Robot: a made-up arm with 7 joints. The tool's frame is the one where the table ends. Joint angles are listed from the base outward.
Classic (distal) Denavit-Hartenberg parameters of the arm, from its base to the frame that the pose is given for. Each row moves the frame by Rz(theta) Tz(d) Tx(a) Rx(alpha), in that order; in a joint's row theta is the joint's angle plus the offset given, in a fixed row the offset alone. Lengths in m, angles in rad.
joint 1: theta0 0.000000  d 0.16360  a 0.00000  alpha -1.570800
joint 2: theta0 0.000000  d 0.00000  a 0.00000  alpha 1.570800
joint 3: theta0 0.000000  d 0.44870  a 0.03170  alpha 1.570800
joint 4: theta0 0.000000  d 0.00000  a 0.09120  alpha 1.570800
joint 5: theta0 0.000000  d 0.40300  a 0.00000  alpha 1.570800
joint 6: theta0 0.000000  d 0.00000  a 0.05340  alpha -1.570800
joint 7: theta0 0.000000  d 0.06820  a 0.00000  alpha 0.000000
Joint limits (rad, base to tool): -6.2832..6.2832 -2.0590..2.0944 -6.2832..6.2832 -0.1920..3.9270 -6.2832..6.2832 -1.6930..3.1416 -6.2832..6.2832
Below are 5 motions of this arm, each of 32 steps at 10 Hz.
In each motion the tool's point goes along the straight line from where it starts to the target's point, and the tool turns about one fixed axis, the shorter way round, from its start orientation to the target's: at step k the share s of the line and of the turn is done. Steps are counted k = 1, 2, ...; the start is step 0. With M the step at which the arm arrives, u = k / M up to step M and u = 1 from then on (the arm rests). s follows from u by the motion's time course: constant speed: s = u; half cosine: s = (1 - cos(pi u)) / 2; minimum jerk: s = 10 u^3 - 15 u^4 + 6 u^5.
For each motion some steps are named. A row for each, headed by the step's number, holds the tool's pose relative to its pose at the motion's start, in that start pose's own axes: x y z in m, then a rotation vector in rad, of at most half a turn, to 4 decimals.
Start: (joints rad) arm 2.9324 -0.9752 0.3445 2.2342 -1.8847 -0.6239 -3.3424
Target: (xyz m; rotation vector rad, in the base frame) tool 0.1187 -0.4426 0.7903 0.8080 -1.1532 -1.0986
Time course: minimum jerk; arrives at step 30
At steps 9, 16, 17, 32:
9: -0.0407 0.0313 0.0244 -0.1084 -0.2063 -0.2271
16: -0.1405 0.1078 0.0843 -0.3738 -0.7114 -0.7831
17: -0.1558 0.1195 0.0935 -0.4145 -0.7888 -0.8684
32: -0.2498 0.1916 0.1499 -0.6647 -1.2651 -1.3927

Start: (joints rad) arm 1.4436 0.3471 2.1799 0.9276 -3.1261 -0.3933 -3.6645
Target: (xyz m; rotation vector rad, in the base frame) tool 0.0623 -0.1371 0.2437 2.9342 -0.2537 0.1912
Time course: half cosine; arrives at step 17
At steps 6, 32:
6: -0.0764 -0.0951 -0.0144 0.2375 -0.0391 -0.5165
32: -0.2758 -0.3433 -0.0519 0.8571 -0.1410 -1.8639

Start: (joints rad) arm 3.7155 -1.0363 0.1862 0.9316 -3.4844 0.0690 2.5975
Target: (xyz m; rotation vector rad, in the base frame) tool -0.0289 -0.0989 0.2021 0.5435 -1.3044 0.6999
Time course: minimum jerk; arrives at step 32
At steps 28, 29, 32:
28: -0.1951 -0.3522 -0.1590 0.1663 -0.2039 1.0893
29: -0.1969 -0.3554 -0.1604 0.1678 -0.2058 1.0992
32: -0.1983 -0.3580 -0.1616 0.1690 -0.2073 1.1071

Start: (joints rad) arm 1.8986 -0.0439 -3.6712 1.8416 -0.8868 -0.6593 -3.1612
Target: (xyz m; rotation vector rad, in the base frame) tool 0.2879 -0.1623 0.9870 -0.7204 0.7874 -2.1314
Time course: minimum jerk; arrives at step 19
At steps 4, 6, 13, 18, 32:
4: -0.0281 -0.0020 -0.0021 0.0070 -0.0392 -0.0160
6: -0.0781 -0.0055 -0.0058 0.0196 -0.1091 -0.0447
13: -0.3452 -0.0243 -0.0256 0.0867 -0.4818 -0.1973
18: -0.4228 -0.0298 -0.0314 0.1061 -0.5901 -0.2416
32: -0.4233 -0.0298 -0.0314 0.1063 -0.5909 -0.2419

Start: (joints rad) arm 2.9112 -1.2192 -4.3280 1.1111 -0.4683 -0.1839 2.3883
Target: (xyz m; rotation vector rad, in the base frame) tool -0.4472 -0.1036 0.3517 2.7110 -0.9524 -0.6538
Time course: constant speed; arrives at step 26
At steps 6, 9, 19, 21, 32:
6: 0.1466 0.1420 -0.0580 -0.0315 -0.2470 -0.4527
9: 0.2200 0.2130 -0.0869 -0.0473 -0.3705 -0.6791
19: 0.4644 0.4496 -0.1836 -0.0999 -0.7821 -1.4336
21: 0.5133 0.4969 -0.2029 -0.1104 -0.8644 -1.5845
32: 0.6355 0.6152 -0.2512 -0.1367 -1.0703 -1.9617

